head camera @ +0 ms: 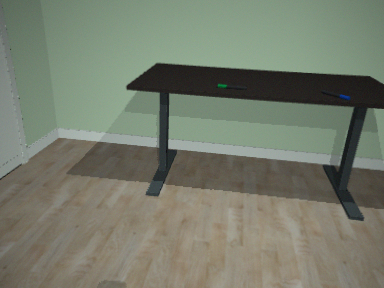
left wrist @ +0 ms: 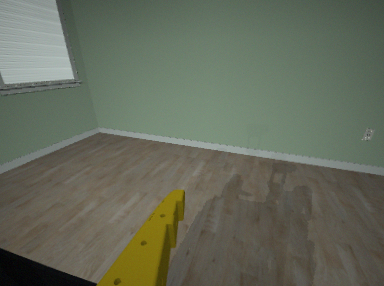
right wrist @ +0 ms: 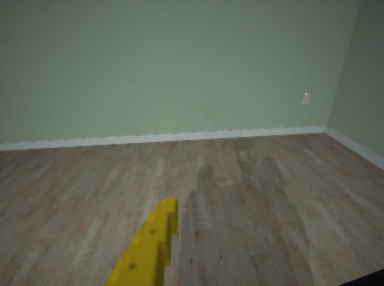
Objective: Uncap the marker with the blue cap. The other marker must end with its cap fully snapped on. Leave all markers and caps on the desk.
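Frame: origin at the left arm's base, x ahead, y left, z up, level; millimetres.
Seen in the pictures: left hand, tool point: (left wrist: 184, 200); right hand, tool point: (right wrist: 177, 210).
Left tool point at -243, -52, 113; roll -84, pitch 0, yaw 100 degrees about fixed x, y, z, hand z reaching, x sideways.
Note:
A point is followed by its place in that frame, as x, y, z.
A marker with a green cap (head camera: 231, 87) {1983, -378, -46} lies on the dark desk (head camera: 280, 84) {2154, -695, -55} in the head view, its cap to the left. A marker with a blue cap (head camera: 336, 95) {1889, -932, -44} lies farther right on the desk, its cap to the right and towards the front edge. Both caps appear to be on their markers; how tightly is too small to tell. My left gripper (left wrist: 181, 192) shows one notched yellow jaw, so it is fully open, over floor and away from the desk. My right gripper (right wrist: 173, 200) also shows one notched jaw and is fully open, away from the desk.
The desk stands near the green wall on two dark legs (head camera: 163, 130) {2267, 29, -435} (head camera: 351, 147) {2120, -1194, -436} with long feet on the wooden floor. A white door (head camera: 10, 100) {2313, 1049, -292} is at the far left. A window (left wrist: 32, 42) {-1764, -2187, 487} shows in the left wrist view. Robot shadows fall on the floor.

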